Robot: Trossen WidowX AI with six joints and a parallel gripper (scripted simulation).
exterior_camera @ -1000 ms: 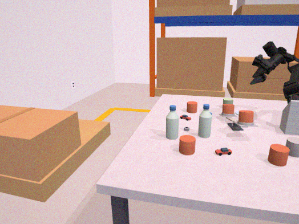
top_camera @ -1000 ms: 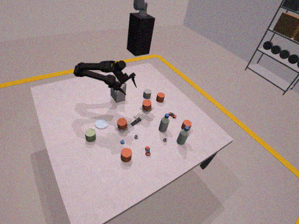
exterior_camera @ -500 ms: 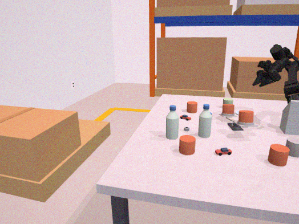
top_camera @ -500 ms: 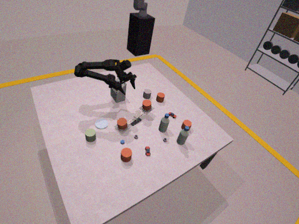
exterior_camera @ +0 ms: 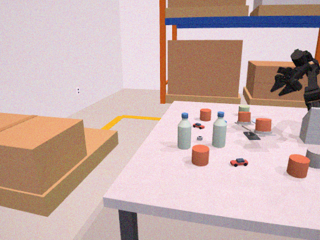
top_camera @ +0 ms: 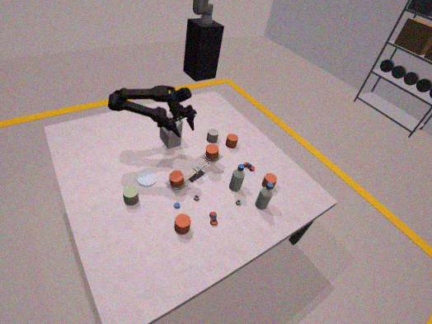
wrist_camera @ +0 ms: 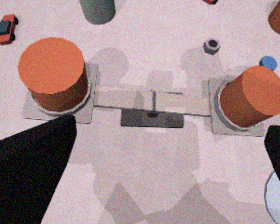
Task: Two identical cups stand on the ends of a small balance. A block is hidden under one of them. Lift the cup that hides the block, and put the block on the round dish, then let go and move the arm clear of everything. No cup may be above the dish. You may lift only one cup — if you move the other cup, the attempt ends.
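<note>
Right now my gripper tip is 12 cm short of the grey block, 11 cm to the left of it and 19 cm above it. From my gripper tip the other things lie so: small blue disc: 23 cm ahead, 17 cm to the right, 23 cm below; pale round dish: 23 cm to the right, 23 cm below; grey cylinder: 13 cm behind, 30 cm to the left, 20 cm below.
</note>
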